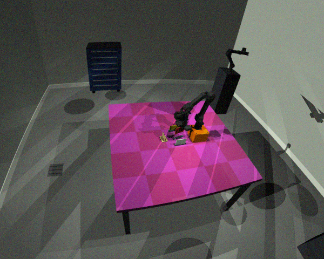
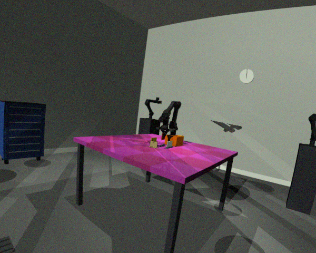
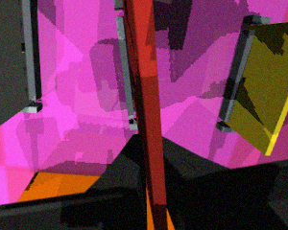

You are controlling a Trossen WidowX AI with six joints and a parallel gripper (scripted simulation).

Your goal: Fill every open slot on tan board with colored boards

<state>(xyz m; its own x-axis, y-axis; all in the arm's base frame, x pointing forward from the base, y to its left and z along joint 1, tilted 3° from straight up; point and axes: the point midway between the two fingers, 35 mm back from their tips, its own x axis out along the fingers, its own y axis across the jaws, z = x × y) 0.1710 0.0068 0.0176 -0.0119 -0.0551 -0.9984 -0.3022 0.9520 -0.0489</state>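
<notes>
Now: gripper tip 17 cm short of the tan board, 1 cm to the right of it and 7 cm above it. Also, from my gripper tip: yellow board 4 cm ahead, 10 cm to the right, 6 cm below; then pale grey board 3 cm ahead, 10 cm to the left, 6 cm below; then red board 2 cm ahead, 1 cm to the left.
</notes>
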